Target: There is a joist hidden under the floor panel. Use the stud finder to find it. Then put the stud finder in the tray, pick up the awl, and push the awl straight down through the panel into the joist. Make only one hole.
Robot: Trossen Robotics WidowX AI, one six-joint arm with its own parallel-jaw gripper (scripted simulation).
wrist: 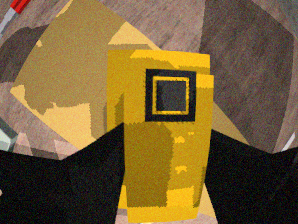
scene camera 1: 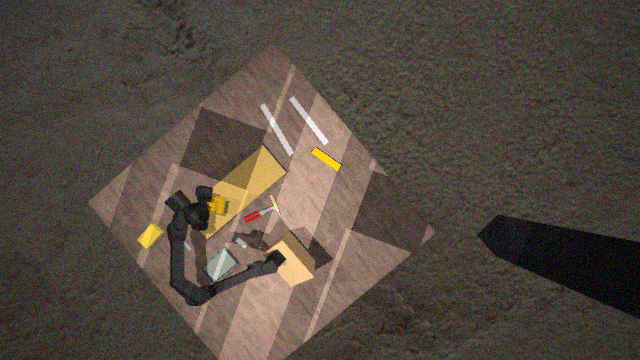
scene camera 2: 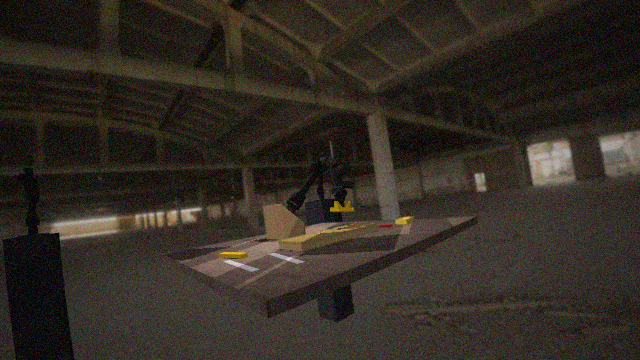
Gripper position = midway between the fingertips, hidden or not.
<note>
In view: the gripper [wrist: 160, 129] and a grey-green tray [scene camera 1: 220, 264].
</note>
